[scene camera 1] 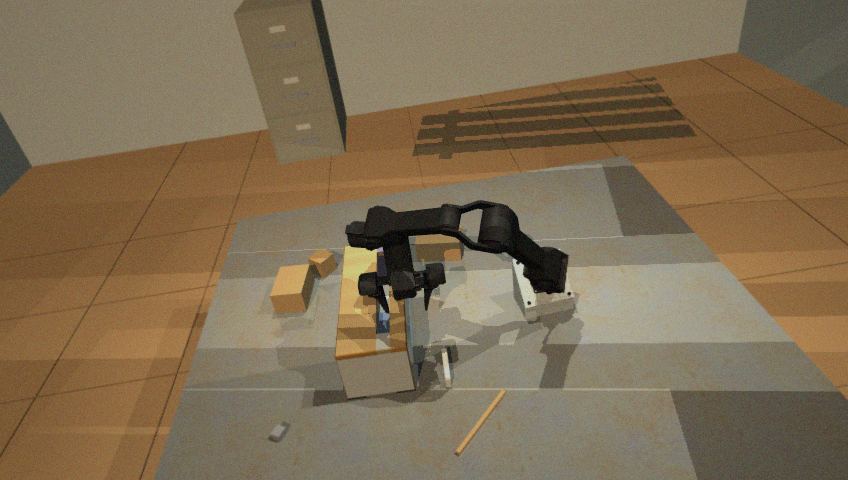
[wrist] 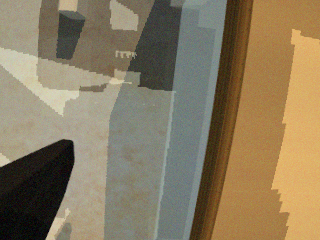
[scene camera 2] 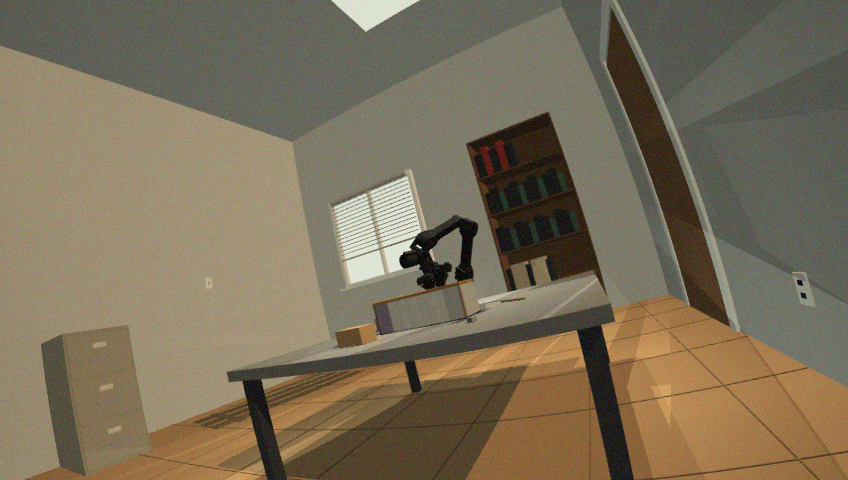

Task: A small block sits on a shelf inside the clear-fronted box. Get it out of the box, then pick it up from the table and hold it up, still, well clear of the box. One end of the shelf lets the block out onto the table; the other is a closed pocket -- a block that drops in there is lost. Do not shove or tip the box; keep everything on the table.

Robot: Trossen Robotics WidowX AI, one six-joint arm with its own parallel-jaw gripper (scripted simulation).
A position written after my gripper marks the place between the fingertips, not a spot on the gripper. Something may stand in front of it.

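Through scene camera 1 I can see my gripper (scene camera 1: 407,312) as well as a long box (scene camera 1: 370,363). The wrist view gives me the box (wrist: 235,155) again, and in scene camera 2 there is my gripper (scene camera 2: 441,297).
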